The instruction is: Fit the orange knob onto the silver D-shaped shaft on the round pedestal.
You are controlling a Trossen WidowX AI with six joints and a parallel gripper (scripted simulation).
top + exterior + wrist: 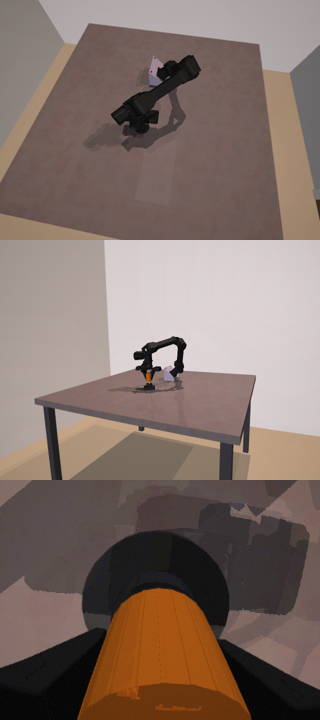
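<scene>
Now: the black round pedestal 40 mm below my gripper tip. Round my gripper tip: orange knob: 30 mm above.
</scene>
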